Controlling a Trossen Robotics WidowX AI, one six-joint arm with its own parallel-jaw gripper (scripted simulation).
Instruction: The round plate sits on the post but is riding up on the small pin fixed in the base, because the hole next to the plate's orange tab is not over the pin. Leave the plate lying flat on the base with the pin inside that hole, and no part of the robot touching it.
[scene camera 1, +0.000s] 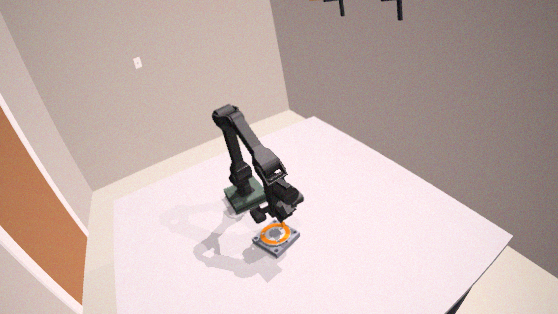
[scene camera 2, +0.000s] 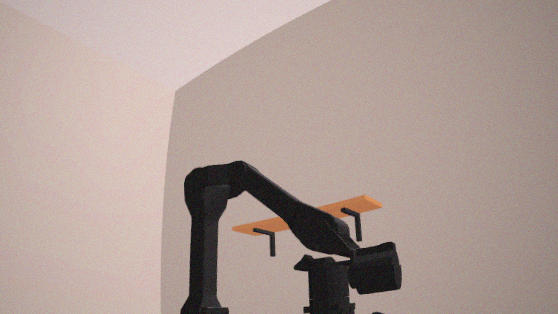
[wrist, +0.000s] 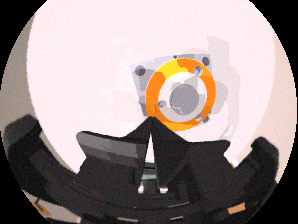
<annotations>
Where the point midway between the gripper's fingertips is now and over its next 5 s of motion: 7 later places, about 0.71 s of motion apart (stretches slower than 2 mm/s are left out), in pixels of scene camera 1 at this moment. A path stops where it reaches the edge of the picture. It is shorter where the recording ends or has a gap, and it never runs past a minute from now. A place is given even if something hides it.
My gripper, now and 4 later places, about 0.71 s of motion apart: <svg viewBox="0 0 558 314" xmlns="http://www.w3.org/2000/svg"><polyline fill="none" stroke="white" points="280,222 286,224 288,228 288,232 285,229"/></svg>
</annotations>
